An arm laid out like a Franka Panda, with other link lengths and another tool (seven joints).
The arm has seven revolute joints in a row. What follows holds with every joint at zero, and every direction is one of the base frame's. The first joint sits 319.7 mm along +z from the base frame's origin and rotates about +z. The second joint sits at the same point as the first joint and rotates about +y. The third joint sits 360.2 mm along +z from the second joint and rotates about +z. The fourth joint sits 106.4 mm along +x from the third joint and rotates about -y. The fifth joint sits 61 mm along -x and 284.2 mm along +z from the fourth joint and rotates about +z. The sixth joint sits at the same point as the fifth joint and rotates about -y. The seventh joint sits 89.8 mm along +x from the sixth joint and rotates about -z. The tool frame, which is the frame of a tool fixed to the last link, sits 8 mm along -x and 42 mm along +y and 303.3 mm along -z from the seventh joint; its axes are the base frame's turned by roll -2.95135, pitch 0 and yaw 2.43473 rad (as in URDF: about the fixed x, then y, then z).
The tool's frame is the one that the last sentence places.
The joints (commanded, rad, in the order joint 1, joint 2, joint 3, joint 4, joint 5, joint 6, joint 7), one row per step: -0.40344, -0.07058, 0.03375, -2.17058, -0.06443, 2.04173, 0.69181; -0.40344, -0.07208, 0.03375, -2.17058, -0.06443, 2.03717, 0.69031; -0.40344, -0.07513, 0.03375, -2.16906, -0.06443, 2.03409, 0.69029; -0.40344, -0.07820, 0.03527, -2.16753, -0.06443, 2.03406, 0.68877; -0.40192, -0.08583, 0.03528, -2.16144, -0.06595, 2.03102, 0.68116; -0.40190, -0.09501, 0.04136, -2.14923, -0.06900, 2.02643, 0.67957; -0.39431, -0.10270, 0.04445, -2.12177, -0.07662, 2.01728, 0.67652; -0.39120, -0.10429, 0.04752, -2.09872, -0.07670, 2.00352, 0.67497; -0.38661, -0.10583, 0.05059, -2.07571, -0.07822, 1.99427, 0.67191; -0.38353, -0.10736, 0.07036, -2.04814, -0.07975, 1.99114, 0.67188; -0.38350, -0.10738, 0.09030, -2.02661, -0.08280, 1.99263, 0.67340; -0.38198, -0.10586, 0.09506, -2.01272, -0.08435, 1.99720, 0.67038; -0.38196, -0.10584, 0.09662, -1.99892, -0.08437, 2.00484, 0.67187; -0.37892, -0.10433, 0.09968, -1.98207, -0.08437, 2.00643, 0.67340
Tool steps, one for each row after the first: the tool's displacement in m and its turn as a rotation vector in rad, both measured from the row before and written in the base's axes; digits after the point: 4 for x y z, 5 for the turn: -0.0013, 0.0005, 0.0003, 0.00103, 0.00297, 0.00123; -0.0002, 0.0000, 0.0016, -0.00073, -0.00132, -0.00016; 0.0008, 0.0004, 0.0019, -0.00174, -0.00412, 0.00303; 0.0014, -0.0001, 0.0054, -0.00490, -0.00906, 0.00970; 0.0038, 0.0007, 0.0082, -0.00937, -0.01428, 0.00886; 0.0079, 0.0003, 0.0130, -0.01619, -0.02149, 0.01661; 0.0048, 0.0011, 0.0083, -0.00453, -0.00984, 0.00683; 0.0060, 0.0012, 0.0088, -0.00704, -0.01350, 0.01072; 0.0112, 0.0073, 0.0114, -0.01176, -0.02331, 0.02327; 0.0098, 0.0064, 0.0090, -0.01150, -0.02048, 0.01973; 0.0064, 0.0011, 0.0057, -0.00662, -0.01536, 0.01031; 0.0068, -0.0010, 0.0069, -0.00591, -0.02067, 0.00093; 0.0065, 0.0014, 0.0068, -0.00470, -0.01637, 0.00489
